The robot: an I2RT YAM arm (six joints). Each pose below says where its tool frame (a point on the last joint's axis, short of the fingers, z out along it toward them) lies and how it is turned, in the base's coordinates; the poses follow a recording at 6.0 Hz.
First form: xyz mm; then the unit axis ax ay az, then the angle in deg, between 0 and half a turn.
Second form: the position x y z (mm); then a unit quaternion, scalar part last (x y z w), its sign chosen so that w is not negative. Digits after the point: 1 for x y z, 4 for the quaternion.
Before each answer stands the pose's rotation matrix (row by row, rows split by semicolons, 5 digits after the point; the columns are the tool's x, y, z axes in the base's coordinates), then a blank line. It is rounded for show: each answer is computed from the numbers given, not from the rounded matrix.
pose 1, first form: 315.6, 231.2, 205.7, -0.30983, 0.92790, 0.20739, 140.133
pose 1, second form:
-0.59786 -0.64109 0.48122; -0.37521 0.75430 0.53874; -0.70836 0.14154 -0.69151

315.6, 231.2, 205.7, -0.2913, 0.8723, 0.1950, 0.3409
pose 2, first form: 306.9, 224.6, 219.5, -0.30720, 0.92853, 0.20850, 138.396
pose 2, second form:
-0.58282 -0.63697 0.50458; -0.36009 0.75909 0.54233; -0.72846 0.13439 -0.67177

306.9, 224.6, 219.5, -0.2872, 0.8680, 0.1949, 0.3551
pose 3, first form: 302.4, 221.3, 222.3, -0.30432, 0.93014, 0.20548, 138.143
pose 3, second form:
-0.58322 -0.63100 0.51155; -0.35678 0.76474 0.53655; -0.72977 0.13041 -0.67114

302.4, 221.3, 222.3, -0.2842, 0.8688, 0.1919, 0.3572
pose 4, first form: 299.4, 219.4, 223.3, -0.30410, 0.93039, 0.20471, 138.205
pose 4, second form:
-0.58411 -0.63029 0.51141; -0.35743 0.76543 0.53512; -0.72873 0.12978 -0.67239

299.4, 219.4, 223.3, -0.2841, 0.8692, 0.1912, 0.3567
